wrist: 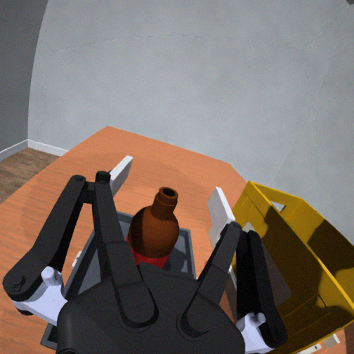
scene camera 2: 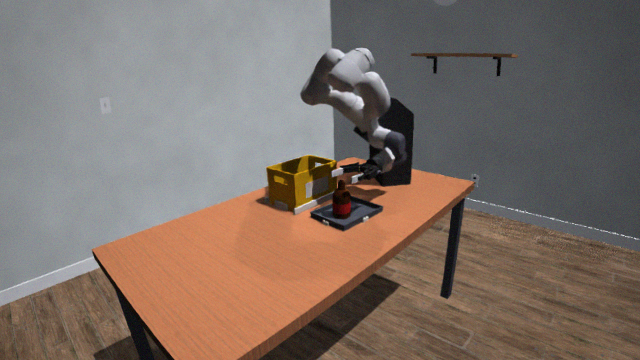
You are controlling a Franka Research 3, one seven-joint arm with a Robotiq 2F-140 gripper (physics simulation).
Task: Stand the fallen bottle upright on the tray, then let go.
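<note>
A brown bottle (scene camera 2: 342, 201) (wrist: 154, 231) with a red label stands upright on the dark grey tray (scene camera 2: 368, 216) (wrist: 186, 238). My gripper (scene camera 2: 345, 175) (wrist: 171, 181) is open, with its fingers wide apart and nothing held between them. In the scene view the fingers are above and behind the bottle, close to the height of its neck. In the wrist view the bottle's neck shows between the two pale fingertips, with a gap on both sides. The gripper body hides the bottle's base in the wrist view.
A yellow crate (scene camera 2: 283, 189) (wrist: 285, 250) stands on the table (scene camera 2: 210, 260) (wrist: 165, 155) right beside the tray, near one fingertip in the wrist view. A black upright block (scene camera 2: 404, 150) stands behind the arm. A wall shelf (scene camera 2: 465, 55) hangs at the back right.
</note>
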